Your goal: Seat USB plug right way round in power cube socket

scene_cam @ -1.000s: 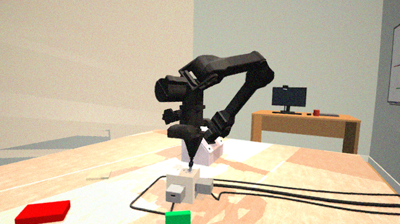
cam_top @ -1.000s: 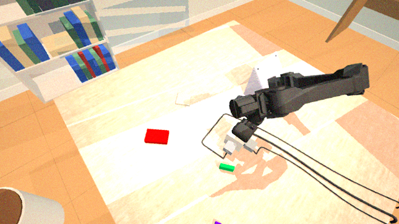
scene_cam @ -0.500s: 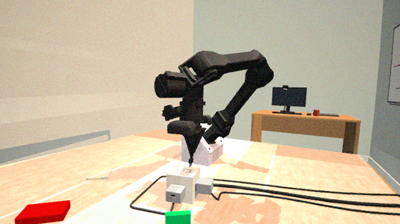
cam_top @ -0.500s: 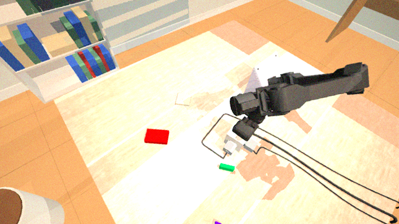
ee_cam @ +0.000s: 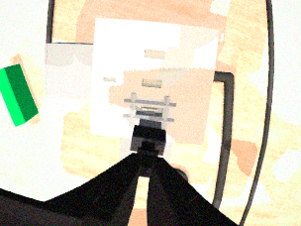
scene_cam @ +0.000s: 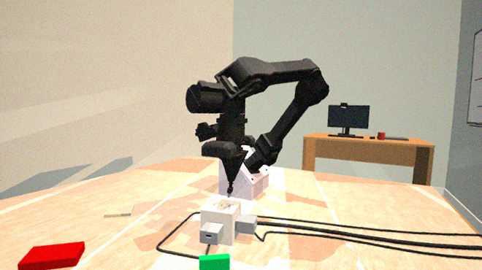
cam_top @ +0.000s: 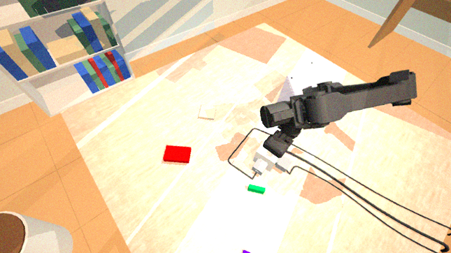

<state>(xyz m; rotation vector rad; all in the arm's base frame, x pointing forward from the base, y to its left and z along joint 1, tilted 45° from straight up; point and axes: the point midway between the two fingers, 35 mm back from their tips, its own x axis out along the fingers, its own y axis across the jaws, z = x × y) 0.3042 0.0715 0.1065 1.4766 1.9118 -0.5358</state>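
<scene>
My gripper tip is now 20 mm above the dark USB plug. The rest, counted from my gripper tip: purple block: 290 mm ahead, 200 mm to the left, 130 mm below; USB socket: 70 mm below; green block: 120 mm ahead, 50 mm to the left, 120 mm below.
</scene>
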